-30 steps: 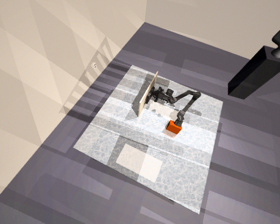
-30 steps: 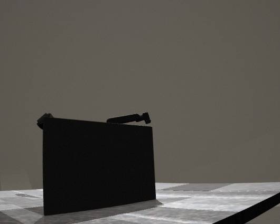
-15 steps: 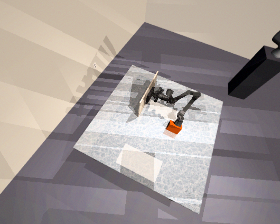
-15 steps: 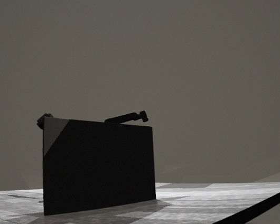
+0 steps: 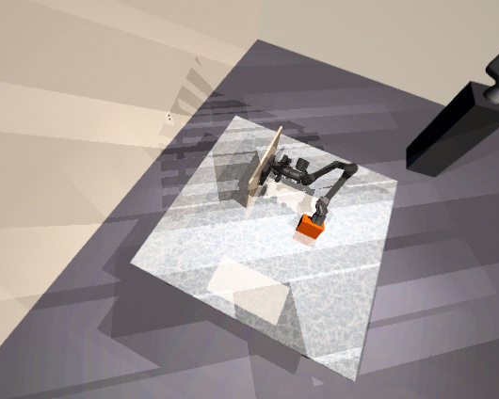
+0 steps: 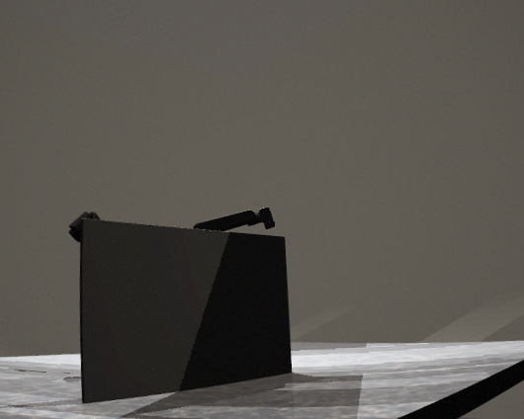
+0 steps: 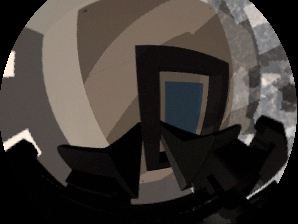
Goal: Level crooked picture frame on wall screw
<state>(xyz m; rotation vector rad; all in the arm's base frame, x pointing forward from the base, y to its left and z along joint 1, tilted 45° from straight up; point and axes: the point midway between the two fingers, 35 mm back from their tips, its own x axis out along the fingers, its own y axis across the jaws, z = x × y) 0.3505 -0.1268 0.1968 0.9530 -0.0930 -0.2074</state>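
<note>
The picture frame lies 1 cm to the left of my gripper tip and 5 cm below it. The rest, counted from my gripper tip: wall panel 1 cm ahead, 1 cm to the right, 7 cm below.
</note>
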